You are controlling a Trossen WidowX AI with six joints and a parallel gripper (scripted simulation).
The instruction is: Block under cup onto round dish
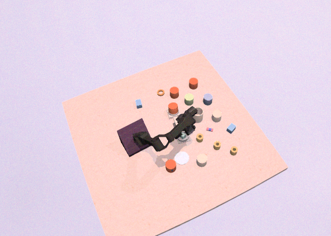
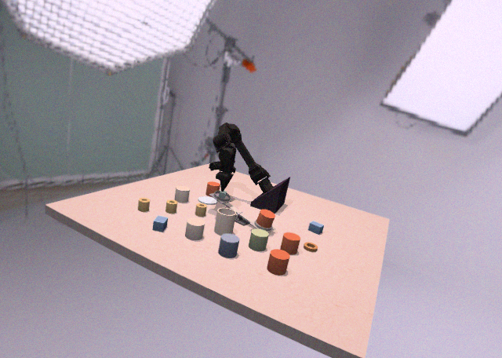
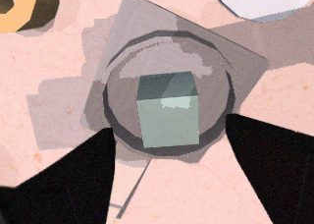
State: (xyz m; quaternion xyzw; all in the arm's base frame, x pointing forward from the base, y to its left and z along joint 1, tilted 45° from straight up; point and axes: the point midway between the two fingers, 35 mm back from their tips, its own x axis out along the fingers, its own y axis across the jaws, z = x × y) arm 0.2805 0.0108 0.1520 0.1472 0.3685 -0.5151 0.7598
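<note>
My gripper tip is 2 cm above the pale green block. From my gripper tip the other things lie so: grey balance: 1 cm ahead, 12 cm to the left, 7 cm below; then round dish: 5 cm behind, 12 cm to the right, 11 cm below.
</note>
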